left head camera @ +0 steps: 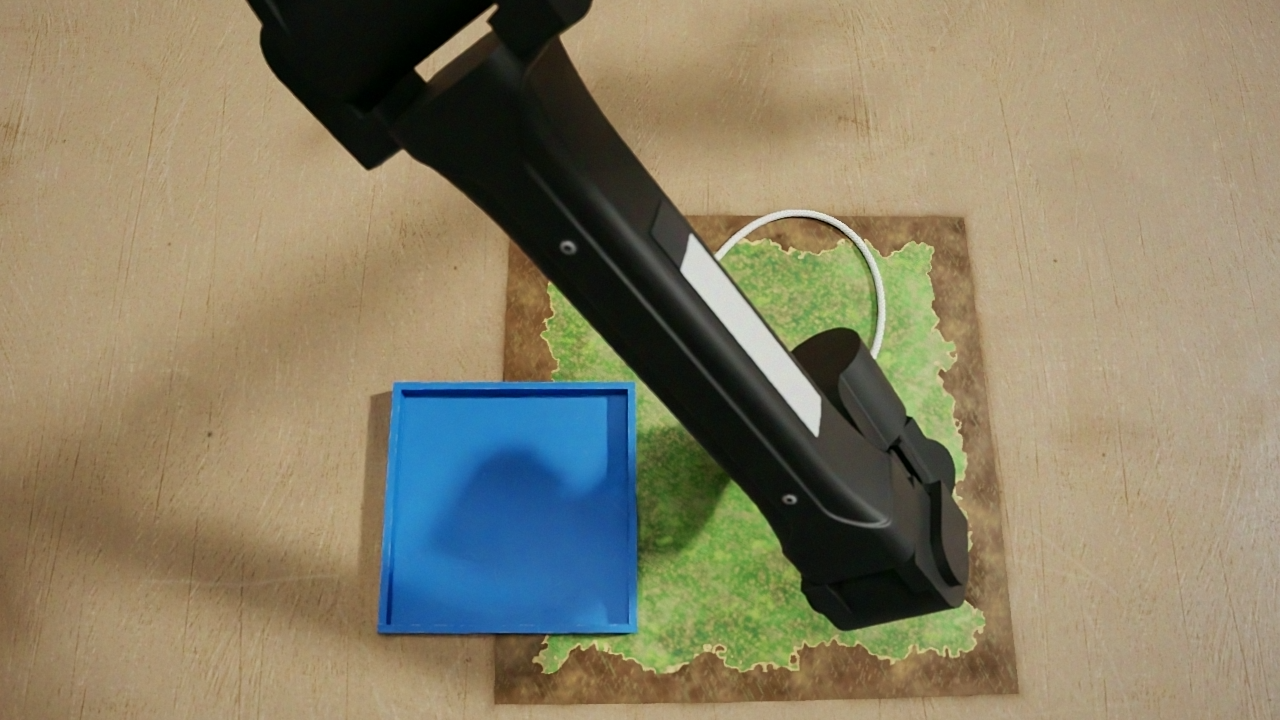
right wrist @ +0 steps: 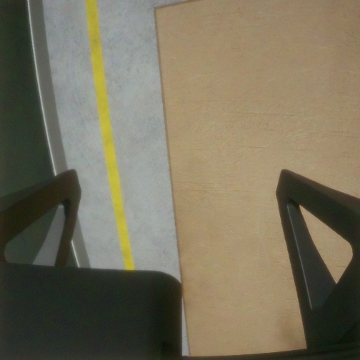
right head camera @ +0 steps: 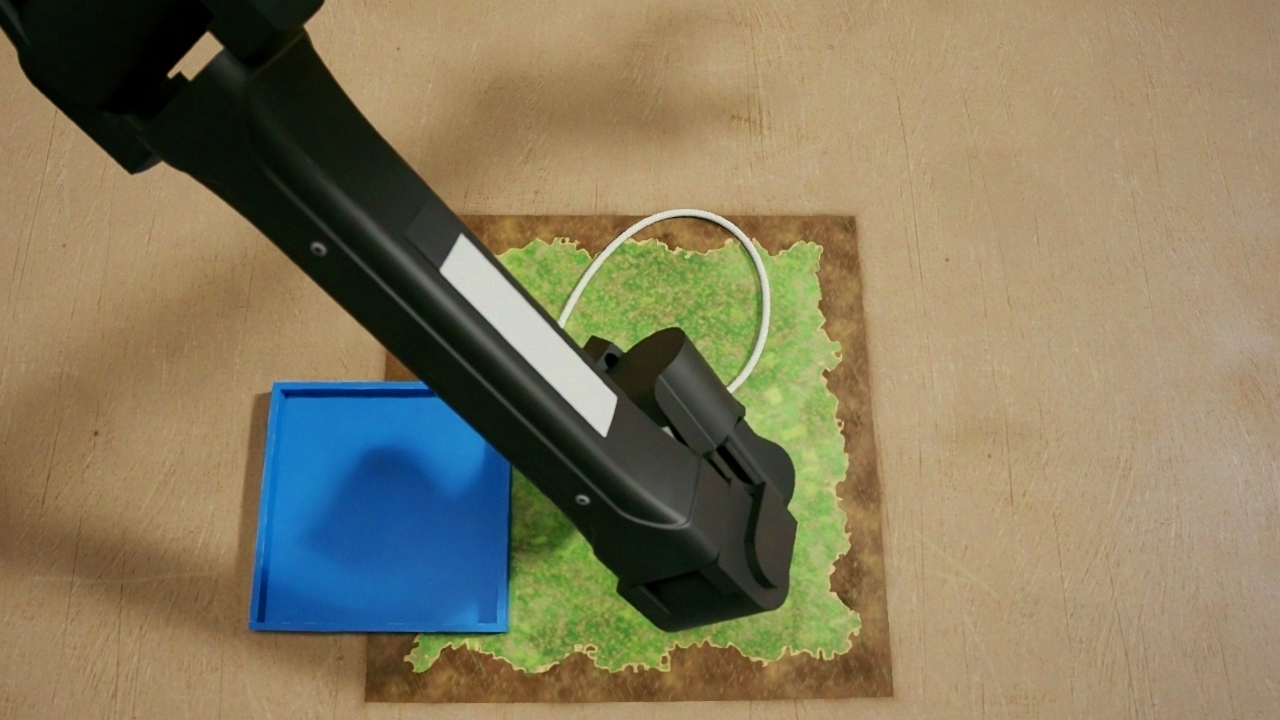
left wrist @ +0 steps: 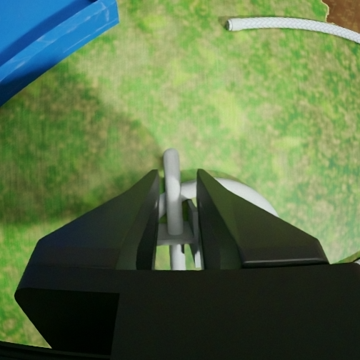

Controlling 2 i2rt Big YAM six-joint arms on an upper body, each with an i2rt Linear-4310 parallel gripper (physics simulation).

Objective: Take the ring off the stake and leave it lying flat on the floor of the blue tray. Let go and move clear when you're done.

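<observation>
In the left wrist view the pale ring (left wrist: 245, 191) shows partly behind my fingers, around a pale grey stake (left wrist: 172, 185). A darker grey bracket (left wrist: 175, 236) sits at the stake; whether it belongs to stake or ring is unclear. My left gripper (left wrist: 177, 180) is shut on this bracket, its fingers on either side, with the stake between them. The ring's lower part is hidden. The blue tray (left head camera: 633, 501) (right head camera: 375, 627) (left wrist: 95, 27) holds no ring. My left arm hides ring and stake in both head views. My right gripper (right wrist: 178, 180) is open and empty.
A green and brown mat (left head camera: 991, 537) (right head camera: 868, 537) (left wrist: 280, 115) lies right of and partly under the tray in the head views. A white braided cord (left head camera: 880, 286) (right head camera: 766, 291) (left wrist: 290, 23) curves on it. The right wrist view shows a table edge (right wrist: 167, 145) and grey floor.
</observation>
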